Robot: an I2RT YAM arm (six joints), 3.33 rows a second.
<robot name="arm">
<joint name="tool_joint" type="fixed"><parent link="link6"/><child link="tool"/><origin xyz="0 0 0" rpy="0 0 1.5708"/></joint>
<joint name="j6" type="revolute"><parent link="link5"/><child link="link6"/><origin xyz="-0.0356 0 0.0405" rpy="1.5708 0 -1.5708"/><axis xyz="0 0 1"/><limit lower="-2.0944" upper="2.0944"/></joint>
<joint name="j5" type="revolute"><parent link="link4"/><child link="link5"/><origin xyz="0.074 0.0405 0.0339" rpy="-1.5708 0 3.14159"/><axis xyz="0 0 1"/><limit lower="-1.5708" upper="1.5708"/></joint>
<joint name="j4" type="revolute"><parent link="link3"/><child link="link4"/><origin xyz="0.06 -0.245 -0.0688" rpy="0 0 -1.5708"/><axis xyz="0 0 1"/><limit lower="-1.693" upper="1.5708"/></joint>
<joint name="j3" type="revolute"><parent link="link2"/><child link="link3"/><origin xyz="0 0.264 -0.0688" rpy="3.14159 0 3.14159"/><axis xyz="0 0 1"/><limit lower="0" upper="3.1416"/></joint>
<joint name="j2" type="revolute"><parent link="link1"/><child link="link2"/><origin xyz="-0.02 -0.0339 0.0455" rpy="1.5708 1.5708 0"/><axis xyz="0 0 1"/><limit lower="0" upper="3.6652"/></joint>
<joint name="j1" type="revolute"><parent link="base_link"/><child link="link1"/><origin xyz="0 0 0.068" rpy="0 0 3.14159"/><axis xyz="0 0 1"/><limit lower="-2.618" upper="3.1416"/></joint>
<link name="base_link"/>
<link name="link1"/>
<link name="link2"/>
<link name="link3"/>
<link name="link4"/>
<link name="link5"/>
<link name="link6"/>
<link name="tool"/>
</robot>
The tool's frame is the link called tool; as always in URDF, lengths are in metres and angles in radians.
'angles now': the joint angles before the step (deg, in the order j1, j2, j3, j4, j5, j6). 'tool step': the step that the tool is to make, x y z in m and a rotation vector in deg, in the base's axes. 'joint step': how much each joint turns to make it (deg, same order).
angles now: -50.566 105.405 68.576 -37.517 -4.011 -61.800
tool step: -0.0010 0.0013 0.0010 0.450 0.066 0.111
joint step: -0.018 -0.285 -0.077 -0.602 -0.261 -0.062
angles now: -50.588 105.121 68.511 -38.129 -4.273 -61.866
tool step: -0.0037 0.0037 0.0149 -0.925 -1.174 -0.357
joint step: -0.109 -2.750 -0.041 -1.224 -0.240 0.328
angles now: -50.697 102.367 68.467 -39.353 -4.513 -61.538
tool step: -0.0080 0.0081 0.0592 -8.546 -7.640 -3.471
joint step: -0.094 -9.611 0.942 1.139 0.827 3.316
